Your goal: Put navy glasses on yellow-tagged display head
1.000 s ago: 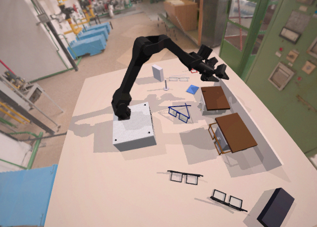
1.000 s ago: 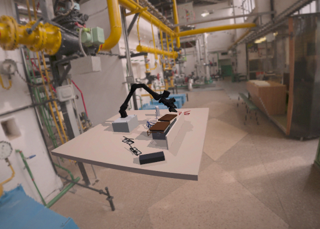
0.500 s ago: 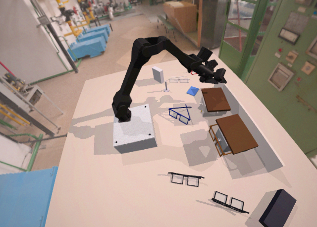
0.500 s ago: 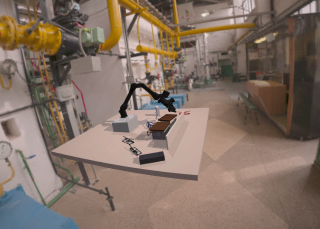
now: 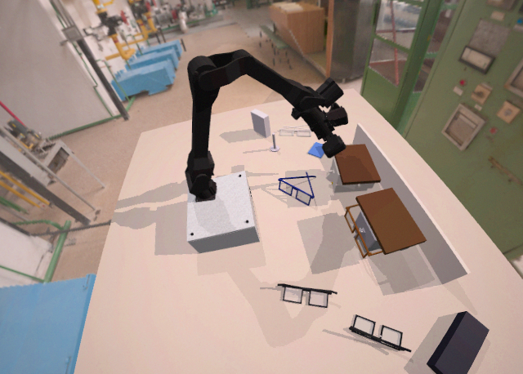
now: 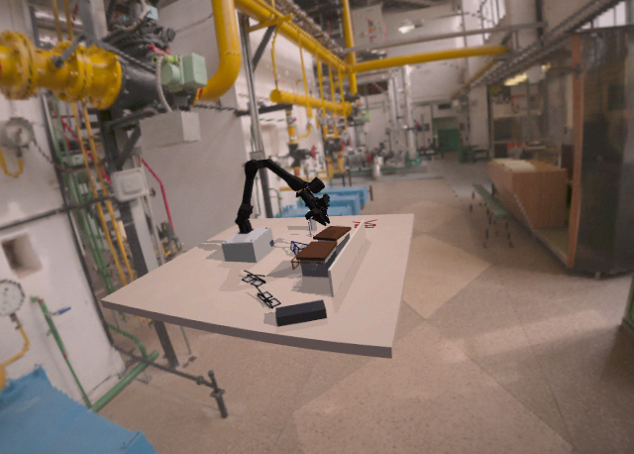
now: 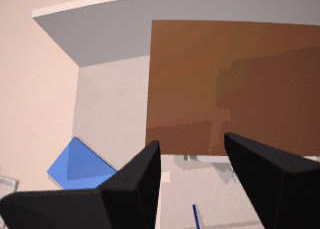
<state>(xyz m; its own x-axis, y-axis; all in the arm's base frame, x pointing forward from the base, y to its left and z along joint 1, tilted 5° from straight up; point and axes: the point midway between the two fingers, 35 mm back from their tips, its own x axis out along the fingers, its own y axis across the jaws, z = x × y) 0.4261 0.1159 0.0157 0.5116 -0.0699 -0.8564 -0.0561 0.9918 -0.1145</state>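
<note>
Now: gripper tip 21 cm past the white peg stand, 17 cm to the right of it and 10 cm above it. Also, from my gripper tip: back panel 17 cm ahead, 15 cm to the right, 7 cm below; blue card 13 cm to the left, 12 cm below, 2 cm behind; dark box 59 cm to the right, 17 cm ahead, 11 cm below.
</note>
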